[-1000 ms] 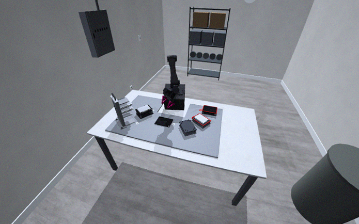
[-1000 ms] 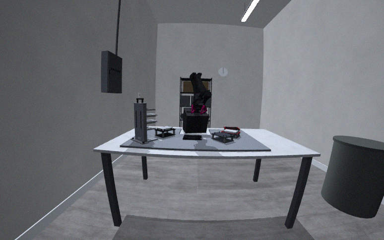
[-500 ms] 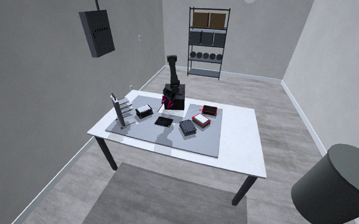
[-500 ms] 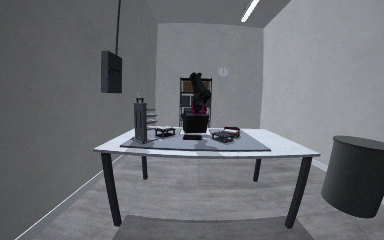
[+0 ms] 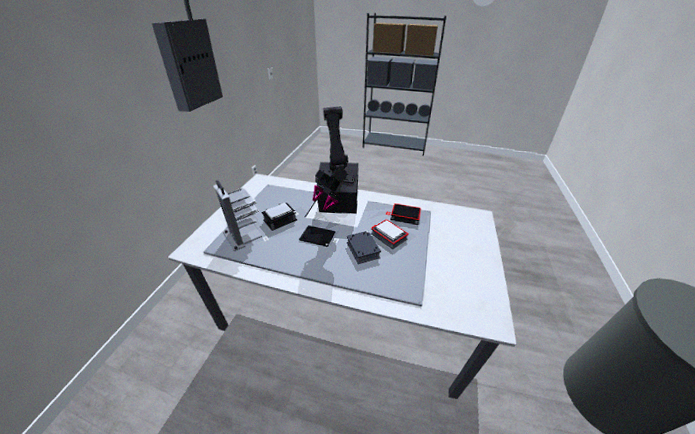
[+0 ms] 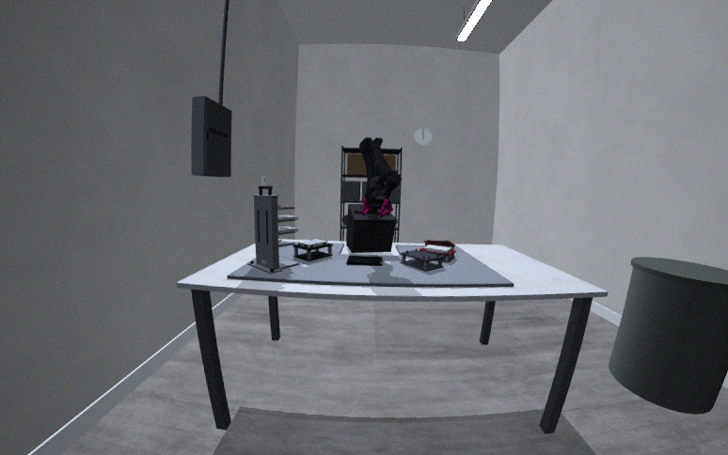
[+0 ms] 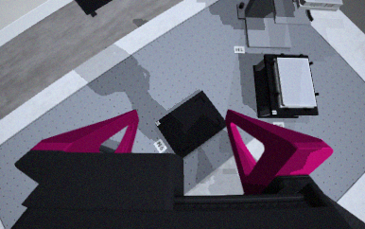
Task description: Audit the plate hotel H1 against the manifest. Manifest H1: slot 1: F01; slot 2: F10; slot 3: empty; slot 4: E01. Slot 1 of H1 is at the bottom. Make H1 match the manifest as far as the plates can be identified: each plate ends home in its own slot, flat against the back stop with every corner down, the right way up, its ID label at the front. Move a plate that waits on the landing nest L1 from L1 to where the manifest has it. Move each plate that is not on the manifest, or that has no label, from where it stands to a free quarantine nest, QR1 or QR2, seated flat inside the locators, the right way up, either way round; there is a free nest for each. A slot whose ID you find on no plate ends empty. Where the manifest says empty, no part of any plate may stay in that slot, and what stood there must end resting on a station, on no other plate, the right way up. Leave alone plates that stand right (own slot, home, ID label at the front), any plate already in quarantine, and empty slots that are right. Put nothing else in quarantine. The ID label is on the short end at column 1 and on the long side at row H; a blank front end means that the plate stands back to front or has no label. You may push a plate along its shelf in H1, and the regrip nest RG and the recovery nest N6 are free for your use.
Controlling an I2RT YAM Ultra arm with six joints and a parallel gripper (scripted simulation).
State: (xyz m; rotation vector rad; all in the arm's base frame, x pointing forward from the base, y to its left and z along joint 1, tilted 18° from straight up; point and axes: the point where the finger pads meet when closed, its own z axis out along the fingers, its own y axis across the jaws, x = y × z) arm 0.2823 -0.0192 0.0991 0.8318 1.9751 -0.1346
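My hand is 90 mm past the black regrip nest, 290 mm to the left of it and 170 mm above it. Also, from my hand: H1 tag: 80 mm ahead, 300 mm to the right, 230 mm below.
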